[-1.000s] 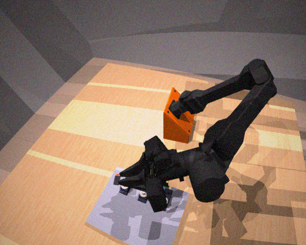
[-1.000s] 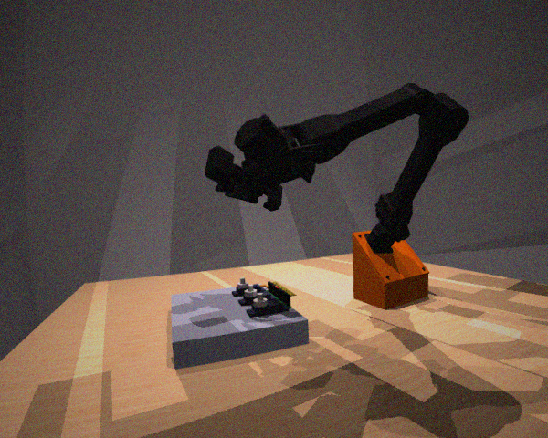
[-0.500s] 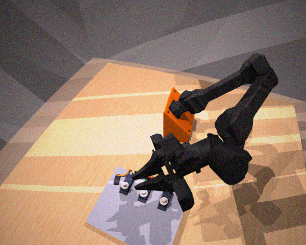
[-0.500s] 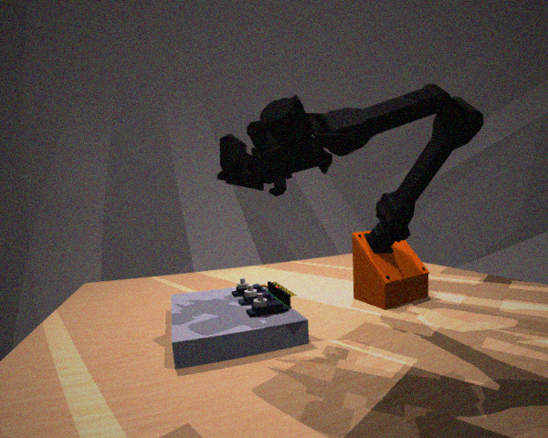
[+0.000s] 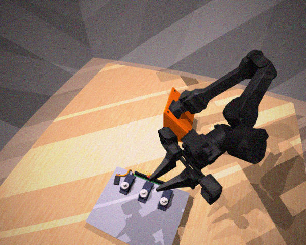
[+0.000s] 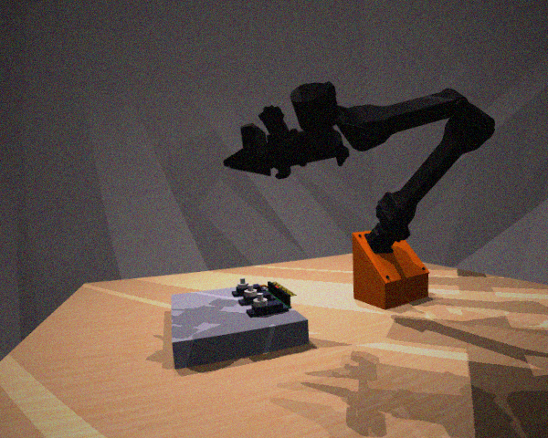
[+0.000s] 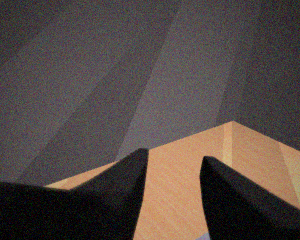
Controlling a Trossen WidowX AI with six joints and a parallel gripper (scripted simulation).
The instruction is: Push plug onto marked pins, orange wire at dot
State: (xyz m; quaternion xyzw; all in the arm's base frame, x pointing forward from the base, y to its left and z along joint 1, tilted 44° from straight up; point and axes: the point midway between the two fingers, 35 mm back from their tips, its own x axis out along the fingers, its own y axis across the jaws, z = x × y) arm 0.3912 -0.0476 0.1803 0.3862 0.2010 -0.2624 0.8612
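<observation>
The red band is 27 cm below my gripper tip, 11 cm behind it and 7 cm to the right of it. Round my gripper tip: grey holder: 32 cm below, 7 cm to the right, 5 cm ahead.
</observation>
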